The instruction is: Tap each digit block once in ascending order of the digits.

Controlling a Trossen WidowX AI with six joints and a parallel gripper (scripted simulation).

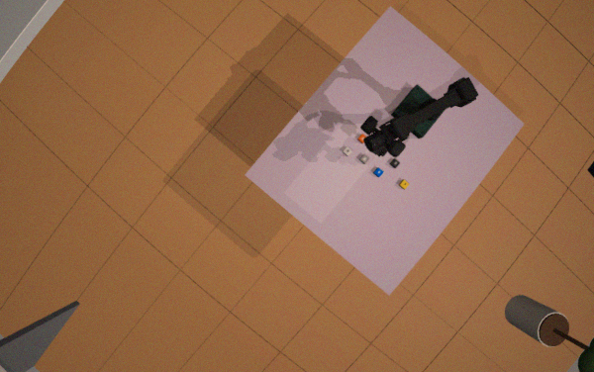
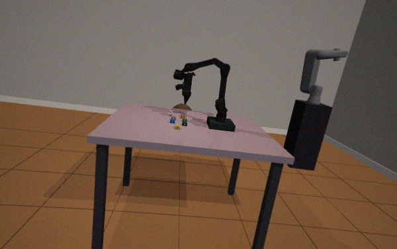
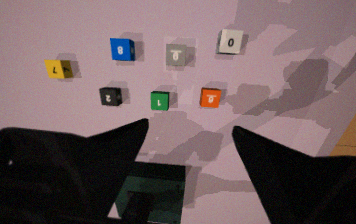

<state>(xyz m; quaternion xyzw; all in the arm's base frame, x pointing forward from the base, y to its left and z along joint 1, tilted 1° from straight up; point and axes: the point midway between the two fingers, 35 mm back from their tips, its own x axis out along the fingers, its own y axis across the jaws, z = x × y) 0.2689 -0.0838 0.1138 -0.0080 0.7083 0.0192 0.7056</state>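
Now: the white block 10 cm ahead of my gripper tip, 5 cm to the right of it and 12 cm below it. Also, from my gripper tip: green block (1 cm behind, 5 cm to the left, 12 cm below); then orange block (4 cm to the right, 12 cm below); then grey block (7 cm ahead, 3 cm to the left, 12 cm below).
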